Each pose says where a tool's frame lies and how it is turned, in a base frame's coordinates. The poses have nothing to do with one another.
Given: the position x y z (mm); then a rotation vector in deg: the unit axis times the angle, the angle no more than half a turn.
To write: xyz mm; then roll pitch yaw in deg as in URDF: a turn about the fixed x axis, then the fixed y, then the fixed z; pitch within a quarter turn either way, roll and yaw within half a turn. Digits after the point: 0 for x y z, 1 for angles.
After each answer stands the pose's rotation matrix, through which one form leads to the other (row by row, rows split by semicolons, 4 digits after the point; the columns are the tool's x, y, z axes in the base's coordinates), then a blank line. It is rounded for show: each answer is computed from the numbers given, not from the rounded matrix.
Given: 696 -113 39 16.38 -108.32 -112.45
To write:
696 -113 39 86.3 -7.2 -155.1
-0.8995 0.1417 -0.4132; -0.4182 -0.0062 0.9083; 0.1262 0.9899 0.0648

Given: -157 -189 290 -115.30 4.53 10.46
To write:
-157 -189 290 -115.5 9.5 1.5
0.9861 -0.1371 -0.0938; 0.0254 -0.4340 0.9006; -0.1642 -0.8904 -0.4245

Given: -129 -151 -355 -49.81 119.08 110.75
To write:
-129 -151 -355 99.5 29.9 -160.1
-0.8148 -0.5192 -0.2579; -0.2948 -0.0120 0.9555; -0.4992 0.8546 -0.1433

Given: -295 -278 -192 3.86 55.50 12.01
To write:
-295 -278 -192 14.9 54.1 20.7
0.5480 -0.1468 0.8235; 0.2068 0.9777 0.0366; -0.8105 0.1503 0.5661

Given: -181 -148 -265 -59.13 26.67 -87.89
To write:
-181 -148 -265 -55.5 -20.4 -86.3
0.0601 0.5840 0.8095; -0.9354 -0.2502 0.2499; 0.3485 -0.7723 0.5312

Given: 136 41 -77 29.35 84.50 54.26
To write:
136 41 -77 83.9 36.8 101.1
-0.1539 -0.2181 0.9637; 0.7856 0.5646 0.2532; -0.5993 0.7961 0.0844

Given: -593 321 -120 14.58 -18.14 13.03
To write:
-593 321 -120 12.9 -19.5 11.0
0.9254 -0.2589 -0.2769; 0.1797 0.9428 -0.2807; 0.3337 0.2100 0.9190

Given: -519 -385 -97 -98.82 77.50 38.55
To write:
-519 -385 -97 -151.9 54.0 -61.6
0.2789 -0.9573 0.0761; -0.5168 -0.0829 0.8521; -0.8094 -0.2770 -0.5179

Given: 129 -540 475 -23.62 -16.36 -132.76
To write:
129 -540 475 5.0 -22.1 -135.9
-0.6654 0.7169 0.2079; -0.6450 -0.6924 0.3233; 0.3758 0.0810 0.9232

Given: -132 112 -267 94.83 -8.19 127.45
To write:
-132 112 -267 23.4 -70.4 137.4
-0.2467 -0.3456 0.9054; 0.2269 -0.9289 -0.2927; 0.9422 0.1332 0.3075

